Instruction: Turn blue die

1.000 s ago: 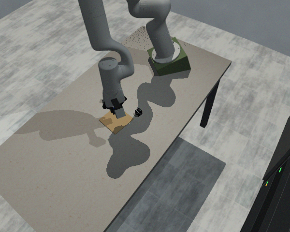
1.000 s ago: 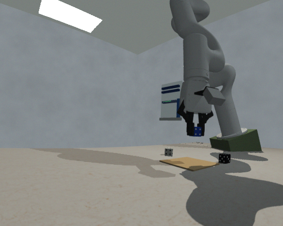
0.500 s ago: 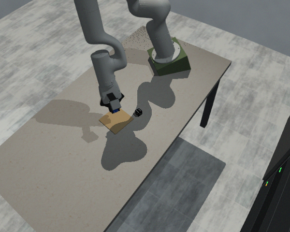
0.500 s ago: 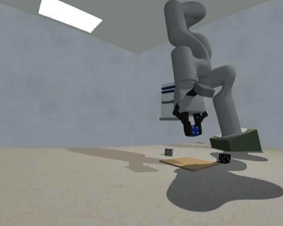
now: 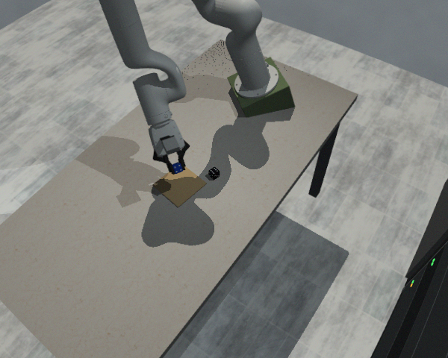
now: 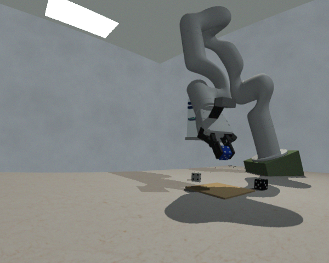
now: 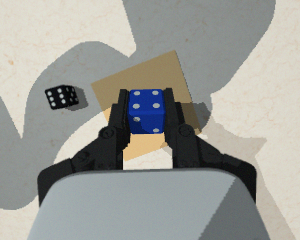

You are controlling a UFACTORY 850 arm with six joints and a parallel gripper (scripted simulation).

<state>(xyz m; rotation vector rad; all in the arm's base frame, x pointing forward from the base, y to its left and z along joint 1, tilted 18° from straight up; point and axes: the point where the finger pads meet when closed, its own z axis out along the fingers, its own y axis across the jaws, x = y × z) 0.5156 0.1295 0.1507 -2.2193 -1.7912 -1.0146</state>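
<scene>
Right now my hand is 110 mm above the tan mat. From my hand the other things lie so: white die: 150 mm to the right, 100 mm below, 50 mm behind; then black die: 110 mm behind, 100 mm below, 60 mm to the left; then blue die: 10 mm below.
</scene>
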